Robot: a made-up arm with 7 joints. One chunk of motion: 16 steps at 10 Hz.
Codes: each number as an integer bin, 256 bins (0 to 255) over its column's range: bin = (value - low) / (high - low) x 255, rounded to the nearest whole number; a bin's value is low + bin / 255 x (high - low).
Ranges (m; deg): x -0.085..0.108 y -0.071..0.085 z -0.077..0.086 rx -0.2..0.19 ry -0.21..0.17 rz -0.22..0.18
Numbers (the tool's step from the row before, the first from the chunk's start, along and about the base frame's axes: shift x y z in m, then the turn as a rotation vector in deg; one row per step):
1: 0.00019 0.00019 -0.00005 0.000 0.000 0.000
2: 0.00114 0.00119 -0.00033 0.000 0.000 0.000
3: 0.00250 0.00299 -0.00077 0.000 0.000 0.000
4: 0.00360 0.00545 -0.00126 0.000 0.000 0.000
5: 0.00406 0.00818 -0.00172 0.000 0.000 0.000
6: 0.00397 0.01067 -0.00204 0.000 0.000 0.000
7: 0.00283 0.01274 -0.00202 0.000 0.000 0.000
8: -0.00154 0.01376 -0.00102 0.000 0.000 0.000
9: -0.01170 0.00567 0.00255 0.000 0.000 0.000
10: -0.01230 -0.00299 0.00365 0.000 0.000 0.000
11: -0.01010 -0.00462 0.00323 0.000 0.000 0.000
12: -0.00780 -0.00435 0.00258 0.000 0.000 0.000
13: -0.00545 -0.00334 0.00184 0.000 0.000 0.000
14: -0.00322 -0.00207 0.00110 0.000 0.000 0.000
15: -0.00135 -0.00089 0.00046 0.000 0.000 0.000
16: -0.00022 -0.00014 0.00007 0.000 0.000 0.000
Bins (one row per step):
1: 113 116 120 131 141 140
2: 114 118 120 131 141 140
3: 116 121 119 131 141 140
4: 117 125 118 131 141 140
5: 118 129 118 131 141 140
6: 118 133 117 131 141 140
7: 116 137 117 131 141 140
8: 110 139 119 131 141 140
9: 97 125 124 131 141 140
10: 96 111 126 131 141 140
11: 99 109 126 131 141 140
12: 102 109 124 131 141 140
13: 105 111 123 131 141 140
14: 108 113 122 131 141 140
15: 111 115 121 131 141 140
16: 112 116 121 131 141 140

